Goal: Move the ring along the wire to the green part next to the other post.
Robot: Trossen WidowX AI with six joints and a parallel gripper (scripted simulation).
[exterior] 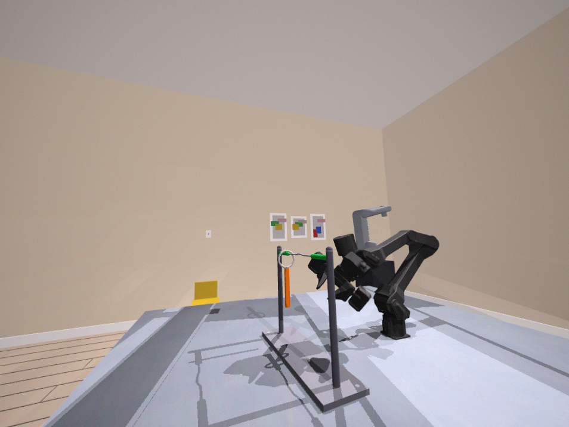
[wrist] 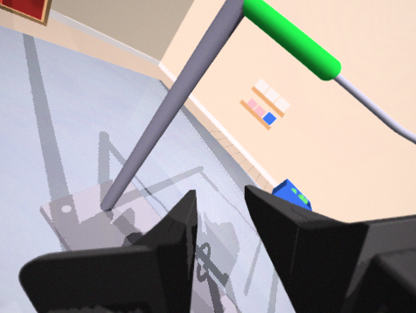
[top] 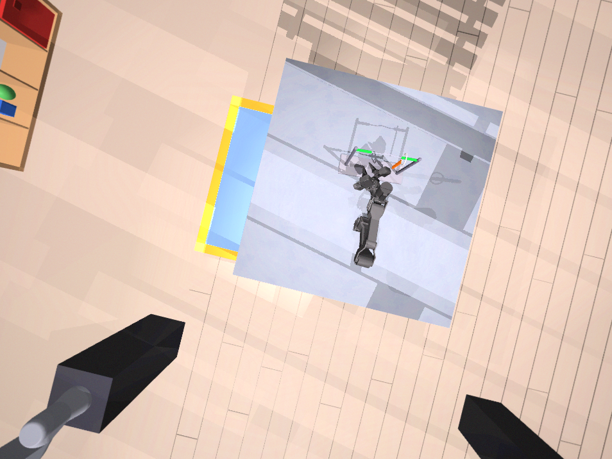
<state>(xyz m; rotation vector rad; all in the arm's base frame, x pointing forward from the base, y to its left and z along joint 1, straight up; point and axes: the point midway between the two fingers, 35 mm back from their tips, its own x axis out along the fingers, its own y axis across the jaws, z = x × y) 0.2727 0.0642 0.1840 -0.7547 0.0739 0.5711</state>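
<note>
The ring with orange handle lies 15 cm to the right of my gripper tip, 4 cm ahead of it and 3 cm above it.
</note>
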